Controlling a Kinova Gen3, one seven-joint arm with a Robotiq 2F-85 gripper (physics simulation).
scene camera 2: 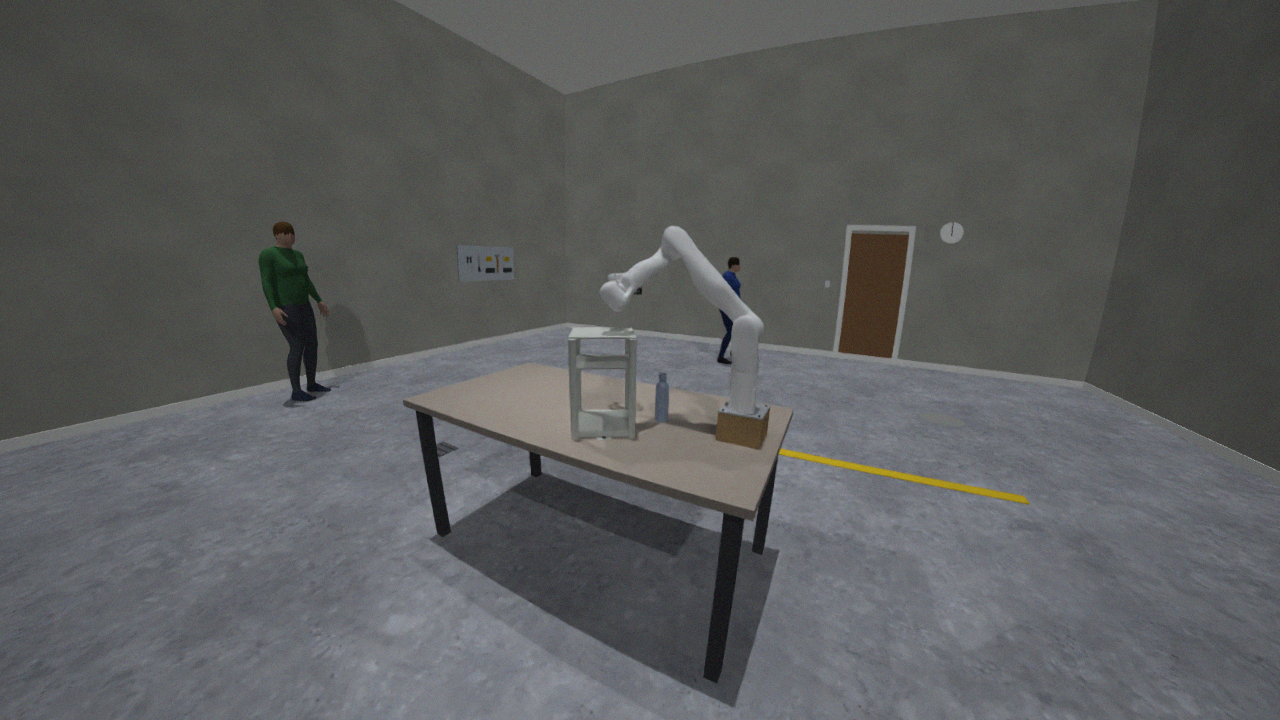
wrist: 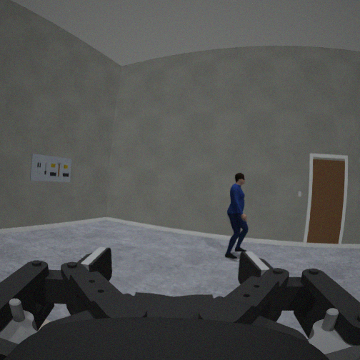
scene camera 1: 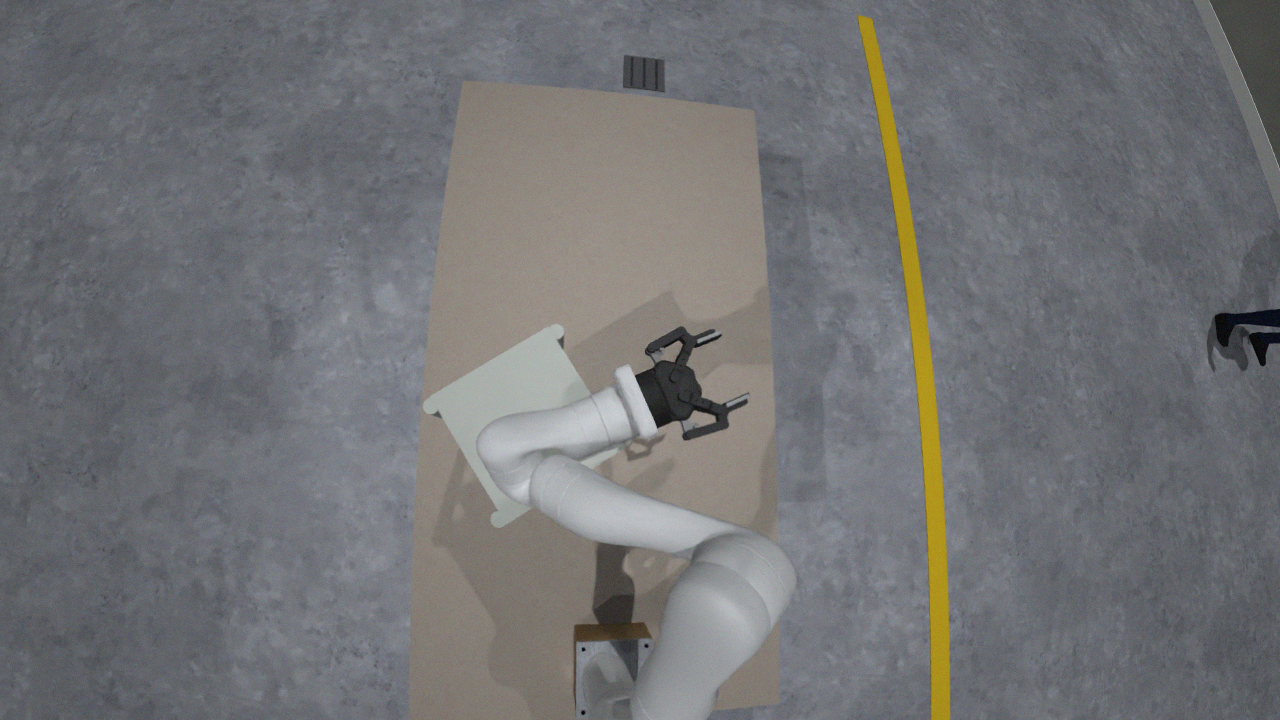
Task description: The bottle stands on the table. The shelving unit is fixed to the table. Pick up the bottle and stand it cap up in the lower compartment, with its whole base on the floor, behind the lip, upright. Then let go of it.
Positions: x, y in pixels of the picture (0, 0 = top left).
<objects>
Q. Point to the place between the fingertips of the gripper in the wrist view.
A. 174, 265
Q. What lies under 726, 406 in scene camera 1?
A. The gripper.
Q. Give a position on a pale shelving unit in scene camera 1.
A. At 536, 374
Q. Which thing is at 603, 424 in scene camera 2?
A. A pale shelving unit.
</objects>
